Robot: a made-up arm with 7 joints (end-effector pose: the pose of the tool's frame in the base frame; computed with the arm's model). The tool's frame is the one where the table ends.
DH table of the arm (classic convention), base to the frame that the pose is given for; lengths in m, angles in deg. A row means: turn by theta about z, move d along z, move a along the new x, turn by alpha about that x. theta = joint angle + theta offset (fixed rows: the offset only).
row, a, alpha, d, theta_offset
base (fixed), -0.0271, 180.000, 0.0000, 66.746
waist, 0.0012, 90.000, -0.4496, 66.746
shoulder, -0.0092, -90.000, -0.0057, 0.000
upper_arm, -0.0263, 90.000, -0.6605, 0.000
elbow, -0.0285, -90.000, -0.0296, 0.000
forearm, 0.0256, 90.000, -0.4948, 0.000
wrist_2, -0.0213, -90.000, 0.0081, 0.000
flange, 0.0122, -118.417, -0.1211, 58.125
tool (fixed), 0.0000, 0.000, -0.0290, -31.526
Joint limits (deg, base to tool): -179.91..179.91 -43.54..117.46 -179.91..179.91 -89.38..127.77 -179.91..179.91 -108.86..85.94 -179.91..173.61
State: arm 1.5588 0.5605 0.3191 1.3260 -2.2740 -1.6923 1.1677
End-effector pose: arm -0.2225 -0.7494 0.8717 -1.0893 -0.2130 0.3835
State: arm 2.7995 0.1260 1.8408 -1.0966 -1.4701 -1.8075 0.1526
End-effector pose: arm 0.0380 -0.5131 1.2809 -1.2008 -1.5472 -1.6948
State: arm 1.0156 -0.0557 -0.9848 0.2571 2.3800 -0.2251 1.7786
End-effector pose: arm 0.0428 0.0346 1.6920 0.6680 1.1906 0.2577
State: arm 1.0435 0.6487 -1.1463 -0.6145 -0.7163 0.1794 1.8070
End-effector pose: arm -0.0247 -0.7170 1.4513 1.3833 -0.5522 -2.6204
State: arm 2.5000 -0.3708 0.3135 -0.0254 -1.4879 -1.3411 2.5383
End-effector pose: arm 0.3389 0.3598 1.4710 -0.8393 1.2422 0.1392
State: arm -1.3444 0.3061 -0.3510 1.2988 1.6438 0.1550 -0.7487
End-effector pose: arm 0.0450 0.7407 1.0743 -0.4471 -0.3614 -0.6344
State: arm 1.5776 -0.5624 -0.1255 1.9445 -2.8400 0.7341 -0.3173
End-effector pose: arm 0.0334 -0.1793 1.2239 1.5137 0.9346 0.3006
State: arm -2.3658 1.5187 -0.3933 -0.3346 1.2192 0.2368 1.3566
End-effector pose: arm -0.7528 0.9417 0.7296 0.5189 -1.3965 -0.5735
